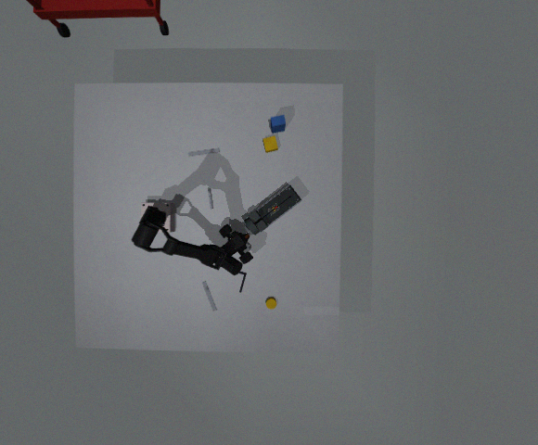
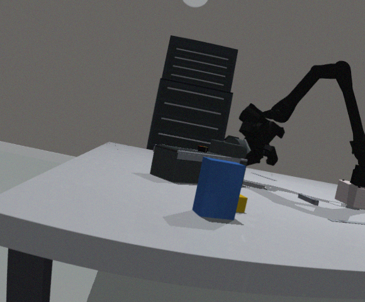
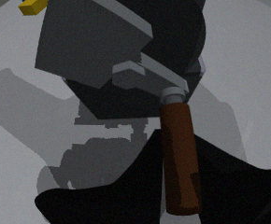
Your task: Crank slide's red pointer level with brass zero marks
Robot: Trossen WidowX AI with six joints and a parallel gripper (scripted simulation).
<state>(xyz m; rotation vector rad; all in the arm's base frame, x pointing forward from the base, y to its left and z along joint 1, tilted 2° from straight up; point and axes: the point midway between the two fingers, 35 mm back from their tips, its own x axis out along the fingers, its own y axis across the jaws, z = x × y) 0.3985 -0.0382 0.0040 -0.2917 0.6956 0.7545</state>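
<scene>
Now: gripper tip 10 mm past the brown crank handle, 10 mm to the left of it and 30 mm below it. Round my gripper tip: red pointer (110 mm ahead, 140 mm to the left, 40 mm above); then black hex key (210 mm to the right, 40 mm below); then yellow block (40 mm ahead, 440 mm to the left, 30 mm below).
</scene>
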